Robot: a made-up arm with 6 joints. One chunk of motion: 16 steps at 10 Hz.
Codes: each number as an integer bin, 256 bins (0 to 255) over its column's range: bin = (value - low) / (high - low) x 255, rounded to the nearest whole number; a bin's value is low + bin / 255 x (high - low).
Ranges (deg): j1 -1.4..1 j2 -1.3..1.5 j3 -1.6..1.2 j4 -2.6..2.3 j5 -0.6..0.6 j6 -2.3..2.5
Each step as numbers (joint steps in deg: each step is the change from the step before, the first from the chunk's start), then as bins.
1 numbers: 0.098 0.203 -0.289 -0.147 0.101 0.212
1 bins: 159 137 119 128 149 133
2 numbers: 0.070 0.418 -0.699 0.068 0.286 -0.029
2 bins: 156 156 82 139 188 121
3 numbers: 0.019 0.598 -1.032 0.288 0.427 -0.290
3 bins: 151 173 52 150 218 107
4 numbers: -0.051 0.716 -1.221 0.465 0.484 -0.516
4 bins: 143 184 35 160 230 95
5 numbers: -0.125 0.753 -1.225 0.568 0.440 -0.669
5 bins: 135 187 34 165 221 87
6 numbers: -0.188 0.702 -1.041 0.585 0.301 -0.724
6 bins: 129 182 51 166 191 84
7 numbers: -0.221 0.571 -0.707 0.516 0.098 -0.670
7 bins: 125 170 81 162 148 87
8 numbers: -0.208 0.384 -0.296 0.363 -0.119 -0.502
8 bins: 127 153 119 154 102 96
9 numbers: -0.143 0.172 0.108 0.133 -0.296 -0.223
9 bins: 134 134 156 142 65 110
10 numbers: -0.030 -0.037 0.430 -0.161 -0.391 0.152
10 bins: 146 115 185 127 44 130
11 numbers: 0.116 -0.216 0.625 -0.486 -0.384 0.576
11 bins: 161 99 203 110 46 153
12 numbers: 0.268 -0.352 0.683 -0.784 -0.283 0.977
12 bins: 177 86 208 95 67 174
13 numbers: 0.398 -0.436 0.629 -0.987 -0.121 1.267
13 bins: 191 79 203 84 102 189
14 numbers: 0.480 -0.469 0.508 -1.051 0.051 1.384
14 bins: 200 76 192 81 138 196
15 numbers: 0.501 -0.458 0.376 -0.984 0.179 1.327
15 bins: 202 77 180 84 166 193
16 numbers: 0.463 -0.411 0.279 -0.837 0.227 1.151
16 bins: 198 81 171 92 176 183
